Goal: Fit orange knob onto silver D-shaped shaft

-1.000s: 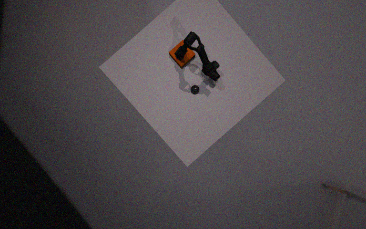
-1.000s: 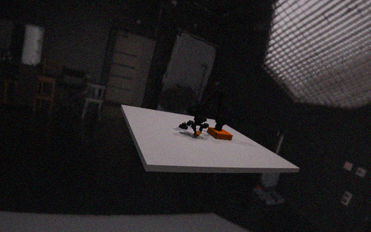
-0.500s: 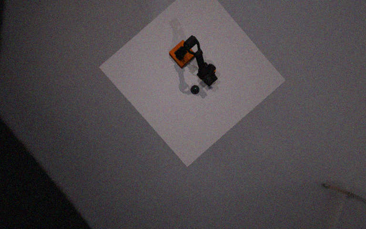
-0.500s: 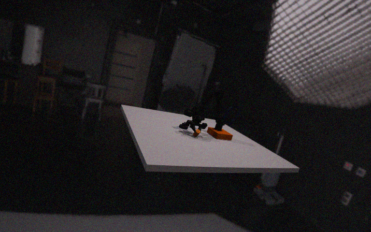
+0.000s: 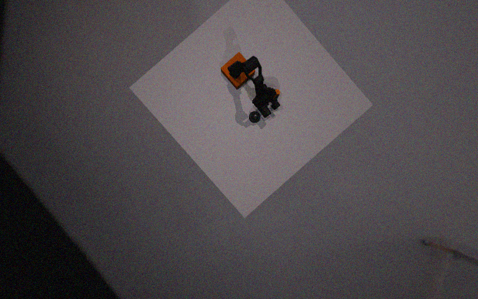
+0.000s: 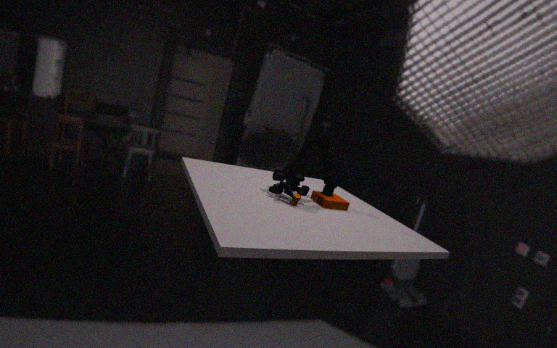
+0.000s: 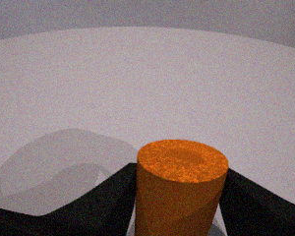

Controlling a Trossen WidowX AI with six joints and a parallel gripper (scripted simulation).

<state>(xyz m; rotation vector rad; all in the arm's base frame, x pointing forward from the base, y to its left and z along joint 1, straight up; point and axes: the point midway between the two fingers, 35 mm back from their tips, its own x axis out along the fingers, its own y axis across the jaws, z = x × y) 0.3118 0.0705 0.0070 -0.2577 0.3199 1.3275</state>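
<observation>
Right now the orange knob is 1 cm to the right of my gripper tip. The rest, counted from my gripper tip: pedestal with D-shaped shaft 1 cm behind, 23 cm to the right, 2 cm below.
</observation>
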